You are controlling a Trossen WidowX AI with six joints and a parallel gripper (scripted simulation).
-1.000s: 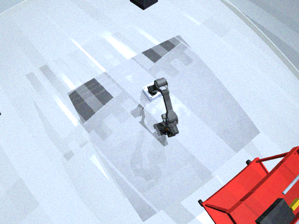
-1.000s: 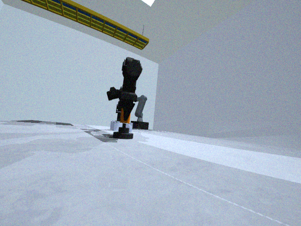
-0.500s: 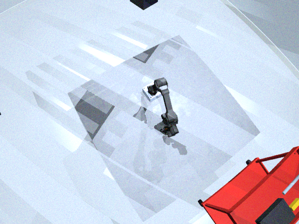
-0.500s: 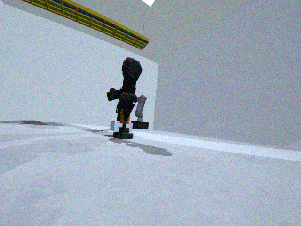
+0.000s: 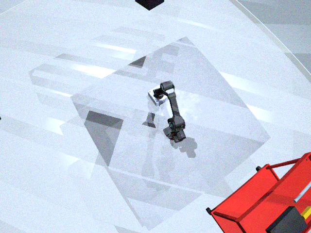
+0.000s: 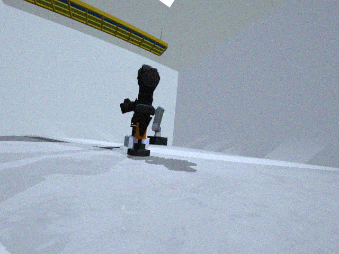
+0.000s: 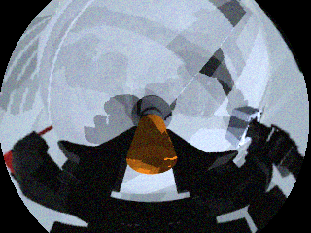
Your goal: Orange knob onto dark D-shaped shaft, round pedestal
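Now: gripper tip 20 mm below the orange knob. Also, from my gripper tip: dark pedestal: 40 mm below.
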